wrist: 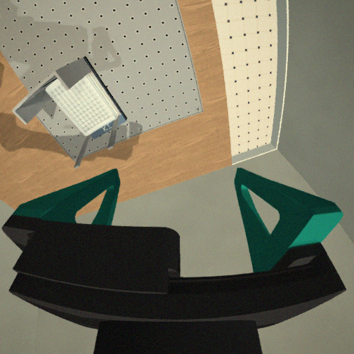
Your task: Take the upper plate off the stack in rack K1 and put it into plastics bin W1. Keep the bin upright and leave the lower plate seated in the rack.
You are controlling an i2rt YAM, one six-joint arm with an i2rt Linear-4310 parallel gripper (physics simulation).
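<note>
Rack K1 (80, 75) stands at the upper left of the wrist view, turned at an angle, with grey walls and a blue label at its lower end. A white plate (82, 104) with a grid of wells lies face up in it. Whether a second plate sits beneath it cannot be told from this angle. My gripper (176, 174) is open and empty, its green fingers wide apart. In the view, the rack is beyond the left finger, up and to the left, and apart from it. Bin W1 does not show.
The rack stands on a grey perforated board (165, 65) over a wooden table top (175, 145). Two slim grey posts rise at the rack's near end. A cream dotted panel (250, 75) with a pale rim runs along the right. The floor (200, 225) shows beyond the table's edge.
</note>
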